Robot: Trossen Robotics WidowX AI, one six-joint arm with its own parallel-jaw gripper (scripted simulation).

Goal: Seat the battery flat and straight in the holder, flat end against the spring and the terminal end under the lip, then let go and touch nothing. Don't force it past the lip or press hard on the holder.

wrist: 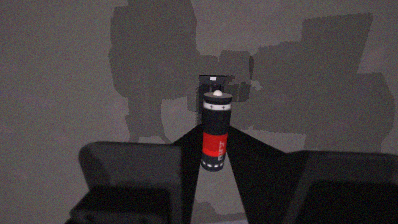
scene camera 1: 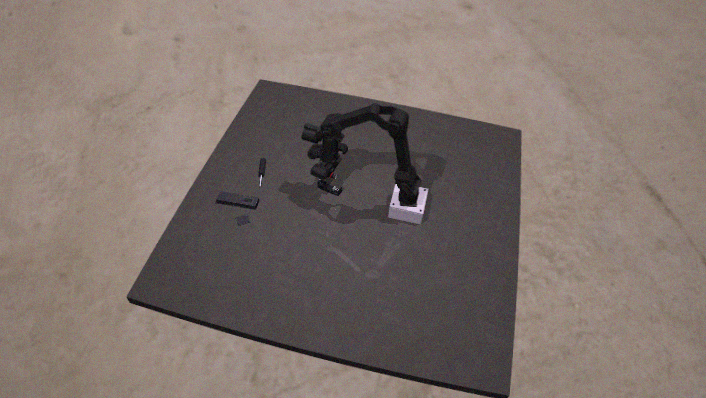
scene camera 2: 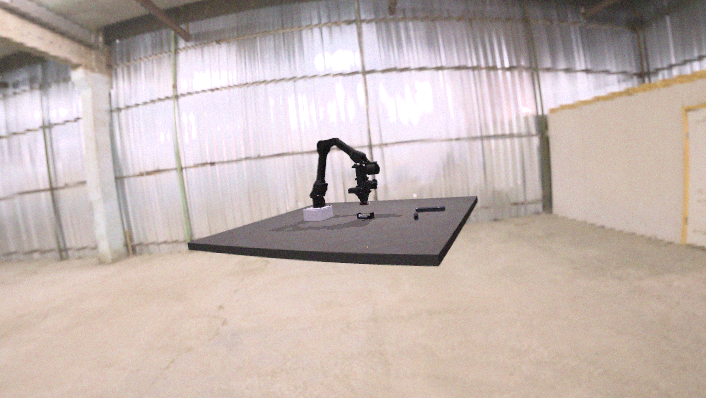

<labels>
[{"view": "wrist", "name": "my gripper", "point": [213, 129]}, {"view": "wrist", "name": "battery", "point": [216, 111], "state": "held by my gripper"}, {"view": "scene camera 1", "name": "my gripper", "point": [329, 175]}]
</labels>
